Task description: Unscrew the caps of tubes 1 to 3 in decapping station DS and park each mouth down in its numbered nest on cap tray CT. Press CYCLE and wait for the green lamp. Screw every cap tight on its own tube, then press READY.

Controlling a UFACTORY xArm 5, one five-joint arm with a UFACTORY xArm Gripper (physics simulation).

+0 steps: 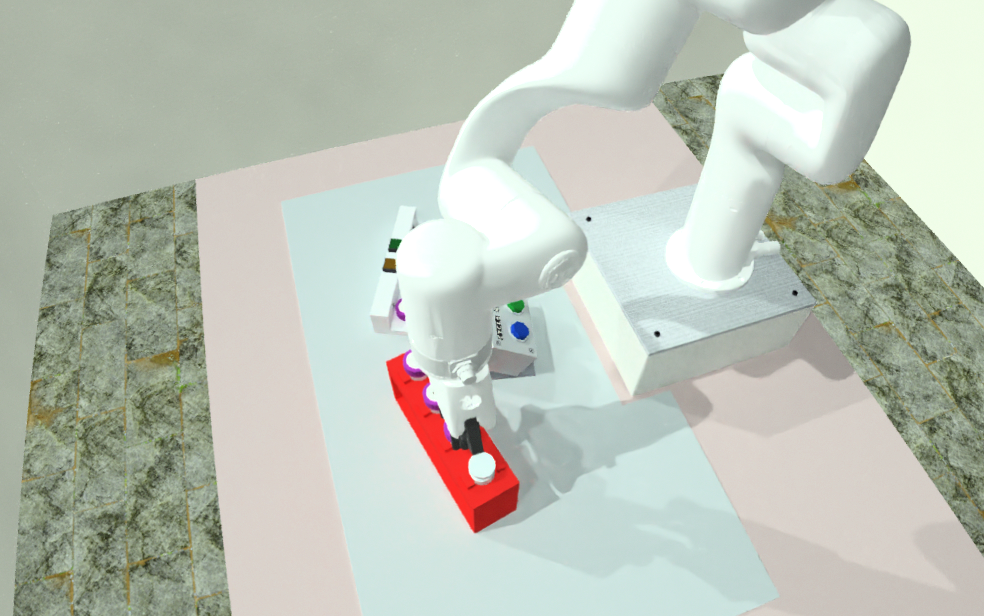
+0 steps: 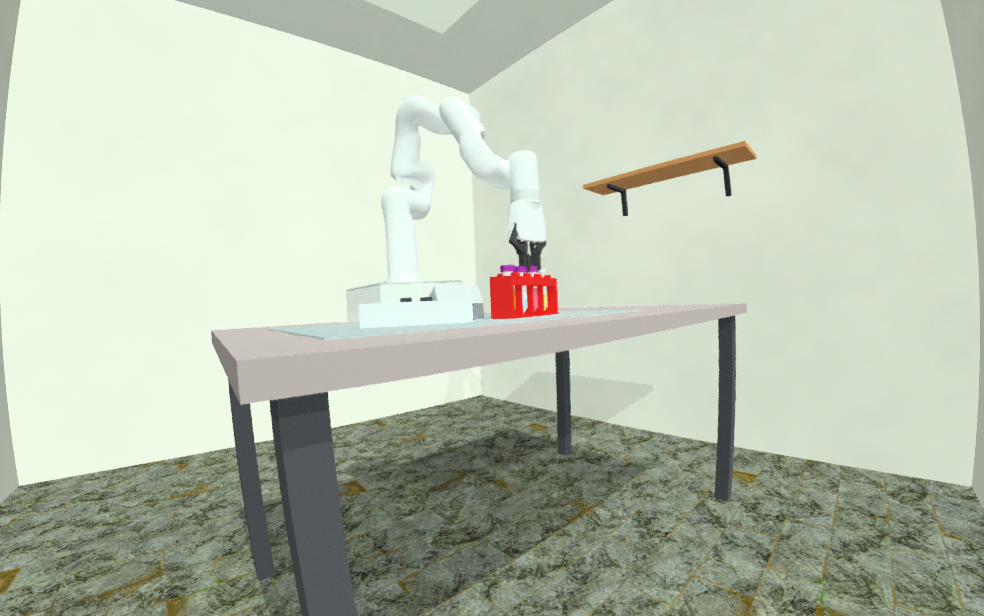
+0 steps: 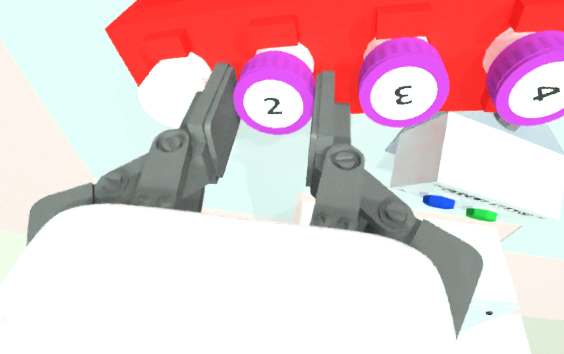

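Where they show: gripper, fingertip midpoint: (image 1: 459, 428) (image 2: 530, 270) (image 3: 276, 94); arm's base, origin of the base link: (image 1: 708, 260) (image 2: 403, 285).
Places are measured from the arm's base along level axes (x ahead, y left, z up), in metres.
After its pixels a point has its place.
The red decapping station (image 1: 495, 504) @(x 0.352, y 0.285, z -0.039 m) (image 2: 501, 299) @(x 0.434, y 0.081, z -0.063 m) (image 3: 337, 30) @(x 0.407, y 0.188, z -0.011 m) holds a row of tubes. Tube 1 (image 1: 481, 467) @(x 0.364, y 0.258, z 0.013 m) (image 3: 172, 90) @(x 0.372, y 0.253, z 0.013 m) is at the end and shows a white top with no purple cap. My gripper (image 1: 464, 440) @(x 0.381, y 0.207, z 0.009 m) (image 2: 529, 265) @(x 0.381, y 0.207, z 0.009 m) (image 3: 276, 94) @(x 0.381, y 0.207, z 0.009 m) is shut on purple cap 2 (image 3: 273, 105) @(x 0.383, y 0.207, z 0.019 m), one finger on each side. Cap 2 sits over tube 2's neck; its thread is hidden. Purple cap 3 (image 1: 432, 397) @(x 0.408, y 0.165, z 0.015 m) (image 3: 403, 92) @(x 0.403, y 0.159, z 0.015 m) and cap 4 (image 1: 414, 364) @(x 0.425, y 0.117, z 0.015 m) (image 3: 537, 95) @(x 0.419, y 0.112, z 0.015 m) sit on their tubes. A purple cap (image 1: 400, 310) @(x 0.441, y -0.037, z -0.081 m) is at the white cap tray (image 1: 380, 319) @(x 0.470, y -0.017, z -0.070 m) (image 2: 413, 313) @(x 0.453, y -0.134, z -0.084 m), partly hidden by the arm.
The white console (image 1: 514, 358) @(x 0.294, y 0.085, z -0.054 m) (image 3: 500, 155) @(x 0.337, y 0.034, z -0.052 m) stands beside the station, with a green button (image 1: 515, 305) @(x 0.280, y 0.012, z -0.035 m) (image 3: 481, 214) @(x 0.286, y 0.013, z -0.034 m) and a blue button (image 1: 519, 331) @(x 0.282, y 0.056, z -0.035 m) (image 3: 439, 201) @(x 0.289, y 0.057, z -0.033 m). The arm's base box (image 1: 635, 319) @(x 0.135, y 0.085, z 0.003 m) is behind it. Dark green and brown blocks show on the tray. A lit lamp is not discernible.
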